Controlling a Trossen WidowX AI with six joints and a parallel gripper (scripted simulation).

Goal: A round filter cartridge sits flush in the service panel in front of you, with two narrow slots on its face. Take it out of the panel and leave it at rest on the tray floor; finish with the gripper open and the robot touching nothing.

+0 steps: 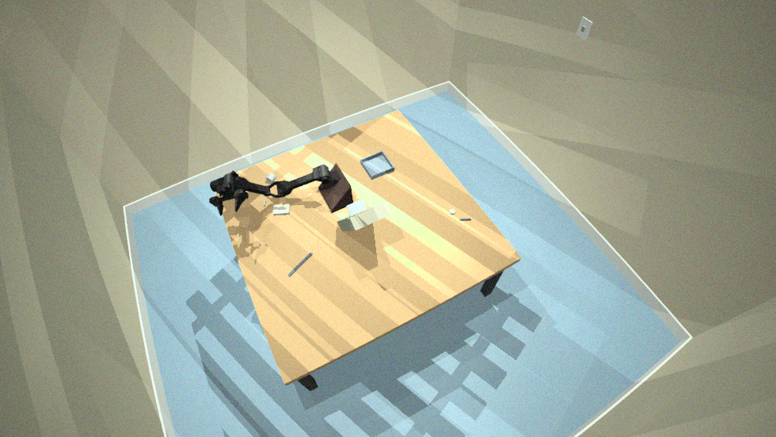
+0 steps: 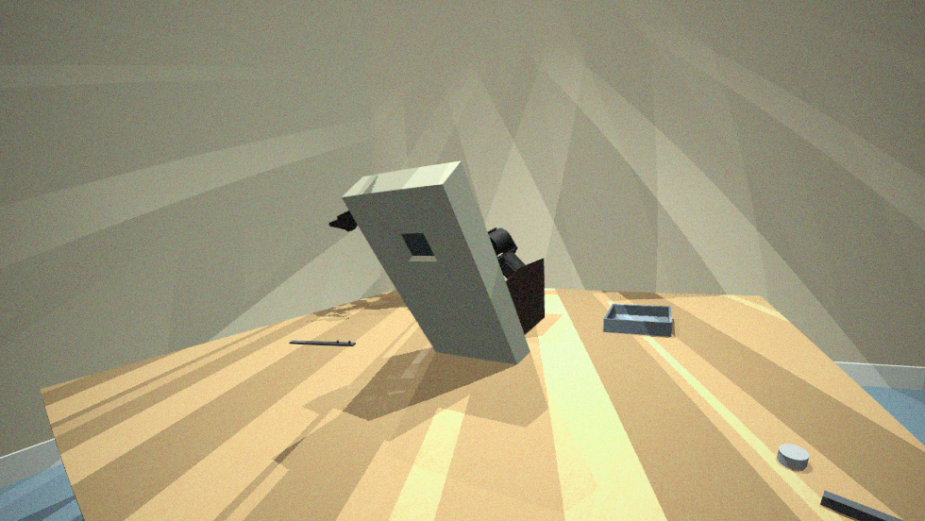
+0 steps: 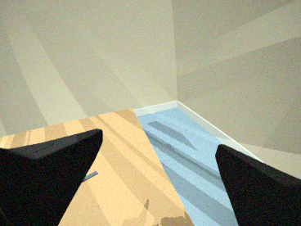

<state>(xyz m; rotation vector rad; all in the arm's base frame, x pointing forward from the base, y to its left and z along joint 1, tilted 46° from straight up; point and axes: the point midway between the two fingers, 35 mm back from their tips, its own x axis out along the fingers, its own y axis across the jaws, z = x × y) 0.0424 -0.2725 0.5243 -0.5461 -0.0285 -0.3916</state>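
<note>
My gripper tip is 57 cm to the right of the white round filter cartridge, 31 cm short of it and 3 cm above it. From my gripper tip the other things lie so: blue-grey tray 86 cm to the left, 28 cm below, 12 cm behind; then grey service panel 57 cm to the left, 26 cm ahead, 11 cm below; then short dark bar 109 cm to the left, 45 cm ahead, 28 cm below.
</note>
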